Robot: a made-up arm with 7 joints. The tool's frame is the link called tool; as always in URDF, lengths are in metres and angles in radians. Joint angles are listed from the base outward. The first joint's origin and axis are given. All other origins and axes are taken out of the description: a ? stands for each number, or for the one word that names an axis. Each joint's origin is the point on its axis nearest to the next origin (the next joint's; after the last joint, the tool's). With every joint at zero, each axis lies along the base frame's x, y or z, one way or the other. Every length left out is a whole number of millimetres.
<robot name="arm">
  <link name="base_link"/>
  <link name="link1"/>
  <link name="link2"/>
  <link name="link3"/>
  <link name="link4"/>
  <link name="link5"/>
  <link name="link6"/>
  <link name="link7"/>
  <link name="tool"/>
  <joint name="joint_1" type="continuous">
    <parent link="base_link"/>
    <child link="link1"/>
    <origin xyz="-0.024 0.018 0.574" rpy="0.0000 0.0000 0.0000"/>
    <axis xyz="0 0 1"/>
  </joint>
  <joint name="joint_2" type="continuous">
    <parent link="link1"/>
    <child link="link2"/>
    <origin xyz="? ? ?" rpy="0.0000 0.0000 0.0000"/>
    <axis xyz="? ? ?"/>
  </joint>
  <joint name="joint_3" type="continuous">
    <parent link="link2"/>
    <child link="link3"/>
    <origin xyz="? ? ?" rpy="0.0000 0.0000 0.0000"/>
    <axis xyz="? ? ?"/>
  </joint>
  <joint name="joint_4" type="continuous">
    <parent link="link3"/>
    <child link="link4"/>
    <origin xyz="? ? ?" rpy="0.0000 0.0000 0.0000"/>
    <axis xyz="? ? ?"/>
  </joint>
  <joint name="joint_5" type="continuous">
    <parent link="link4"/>
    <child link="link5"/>
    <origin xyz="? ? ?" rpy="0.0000 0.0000 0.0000"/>
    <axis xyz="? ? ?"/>
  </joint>
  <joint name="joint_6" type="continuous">
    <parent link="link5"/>
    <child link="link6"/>
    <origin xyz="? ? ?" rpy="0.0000 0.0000 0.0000"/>
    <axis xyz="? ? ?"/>
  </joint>
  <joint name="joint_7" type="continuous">
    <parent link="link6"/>
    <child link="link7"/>
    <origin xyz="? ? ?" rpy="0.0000 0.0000 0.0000"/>
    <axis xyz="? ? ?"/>
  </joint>
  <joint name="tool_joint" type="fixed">
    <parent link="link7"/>
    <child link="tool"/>
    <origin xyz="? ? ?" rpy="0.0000 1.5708 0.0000"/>
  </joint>
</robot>
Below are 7 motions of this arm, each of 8 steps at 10 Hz.
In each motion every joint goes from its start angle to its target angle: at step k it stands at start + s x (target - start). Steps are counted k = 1, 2, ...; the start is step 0. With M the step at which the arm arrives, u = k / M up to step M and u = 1 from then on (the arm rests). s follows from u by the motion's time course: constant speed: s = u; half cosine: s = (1 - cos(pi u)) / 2; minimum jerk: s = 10 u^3 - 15 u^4 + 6 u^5.
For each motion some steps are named. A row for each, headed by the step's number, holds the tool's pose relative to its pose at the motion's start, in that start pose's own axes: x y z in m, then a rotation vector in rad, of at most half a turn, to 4 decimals.
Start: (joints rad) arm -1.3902 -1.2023 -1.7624 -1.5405 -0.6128 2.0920 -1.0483
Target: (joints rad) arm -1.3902 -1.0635 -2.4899 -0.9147 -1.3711 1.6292 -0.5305
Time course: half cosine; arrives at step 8
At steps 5, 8:
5: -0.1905 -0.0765 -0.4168 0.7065 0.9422 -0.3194
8: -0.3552 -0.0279 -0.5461 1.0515 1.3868 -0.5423

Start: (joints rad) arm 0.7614 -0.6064 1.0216 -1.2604 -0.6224 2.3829 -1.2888
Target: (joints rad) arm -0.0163 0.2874 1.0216 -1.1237 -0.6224 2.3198 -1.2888
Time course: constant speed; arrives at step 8
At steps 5, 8:
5: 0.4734 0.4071 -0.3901 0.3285 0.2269 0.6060
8: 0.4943 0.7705 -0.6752 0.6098 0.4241 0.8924

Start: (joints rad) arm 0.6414 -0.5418 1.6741 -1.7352 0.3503 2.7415 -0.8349
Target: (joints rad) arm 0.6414 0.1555 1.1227 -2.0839 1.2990 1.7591 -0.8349
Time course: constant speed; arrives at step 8
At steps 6, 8:
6: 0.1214 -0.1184 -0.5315 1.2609 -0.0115 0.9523
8: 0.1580 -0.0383 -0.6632 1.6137 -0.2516 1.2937

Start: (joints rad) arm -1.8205 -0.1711 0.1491 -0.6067 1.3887 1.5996 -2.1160
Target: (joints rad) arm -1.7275 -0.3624 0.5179 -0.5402 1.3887 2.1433 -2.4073
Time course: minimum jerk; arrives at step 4
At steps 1, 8:
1: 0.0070 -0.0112 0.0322 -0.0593 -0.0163 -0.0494
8: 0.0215 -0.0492 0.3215 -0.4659 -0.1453 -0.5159

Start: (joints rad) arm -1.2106 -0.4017 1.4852 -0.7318 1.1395 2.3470 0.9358
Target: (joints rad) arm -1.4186 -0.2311 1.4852 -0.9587 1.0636 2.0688 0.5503
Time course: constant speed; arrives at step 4
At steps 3, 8:
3: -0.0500 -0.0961 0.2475 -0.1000 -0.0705 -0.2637
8: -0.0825 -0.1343 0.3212 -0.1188 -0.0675 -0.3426

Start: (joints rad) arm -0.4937 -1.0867 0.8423 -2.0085 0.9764 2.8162 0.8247
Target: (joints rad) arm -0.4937 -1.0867 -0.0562 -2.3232 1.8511 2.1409 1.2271
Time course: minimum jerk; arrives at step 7
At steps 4, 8:
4: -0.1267 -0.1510 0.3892 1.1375 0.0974 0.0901
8: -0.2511 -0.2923 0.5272 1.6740 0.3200 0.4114

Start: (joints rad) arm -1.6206 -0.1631 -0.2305 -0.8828 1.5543 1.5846 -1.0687
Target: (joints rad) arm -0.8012 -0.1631 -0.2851 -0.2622 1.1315 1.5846 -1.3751
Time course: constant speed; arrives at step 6
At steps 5, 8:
5: 0.0145 0.3049 0.2500 -0.7610 -0.1592 0.2643
8: -0.0362 0.3579 0.2753 -0.8983 -0.2406 0.2701

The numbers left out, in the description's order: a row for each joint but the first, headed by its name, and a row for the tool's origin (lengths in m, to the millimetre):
joint_2: xyz -0.024 0.027 0.000, axis 0 1 0
joint_3: xyz -0.010 0.000 0.353, axis 0 0 1
joint_4: xyz 0.100 0.026 0.000, axis 0 -1 0
joint_5: xyz -0.115 0.000 0.603, axis 0 0 1
joint_6: xyz 0.008 0.005 0.000, axis 0 -1 0
joint_7: xyz 0.120 0.000 -0.017, axis 0 0 -1
tool: xyz -0.019 -0.025 0.000

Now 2 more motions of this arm.
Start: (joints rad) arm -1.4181 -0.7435 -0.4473 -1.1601 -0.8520 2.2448 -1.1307
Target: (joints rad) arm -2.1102 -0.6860 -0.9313 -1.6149 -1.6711 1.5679 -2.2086
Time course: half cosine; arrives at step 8
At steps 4, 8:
4: 0.1760 0.1128 -0.1553 -0.7679 0.8557 0.6332
8: 0.1284 0.2510 -0.4919 -0.9619 1.3239 1.7789

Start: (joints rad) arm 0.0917 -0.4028 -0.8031 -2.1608 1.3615 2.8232 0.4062
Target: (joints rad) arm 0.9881 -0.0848 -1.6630 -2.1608 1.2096 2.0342 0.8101
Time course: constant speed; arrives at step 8
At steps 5, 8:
5: 0.1377 -0.1138 0.0521 0.2320 0.2828 -0.5128
8: 0.1835 -0.1533 0.0477 0.3272 0.3691 -0.8216

